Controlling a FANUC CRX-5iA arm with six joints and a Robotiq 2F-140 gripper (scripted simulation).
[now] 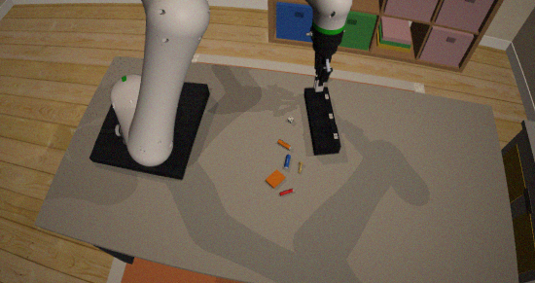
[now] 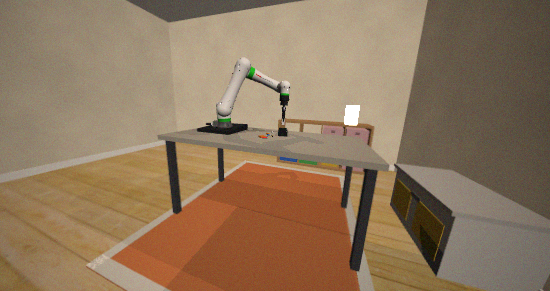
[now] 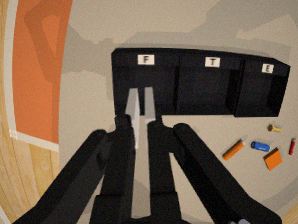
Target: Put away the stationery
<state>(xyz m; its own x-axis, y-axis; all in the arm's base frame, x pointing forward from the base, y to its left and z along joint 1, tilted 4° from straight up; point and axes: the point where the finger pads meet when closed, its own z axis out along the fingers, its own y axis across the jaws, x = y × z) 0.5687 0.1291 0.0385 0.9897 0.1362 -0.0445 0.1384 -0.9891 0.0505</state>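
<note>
My gripper is now 30 cm to the left of the orange block, 16 cm past it and 10 cm above it. Also, from my hand: orange marker 18 cm to the right, 12 cm behind, 10 cm below; long black bin 9 cm to the right, 9 cm below, 1 cm ahead; white die 10 cm below, 10 cm behind, 8 cm to the right.
</note>
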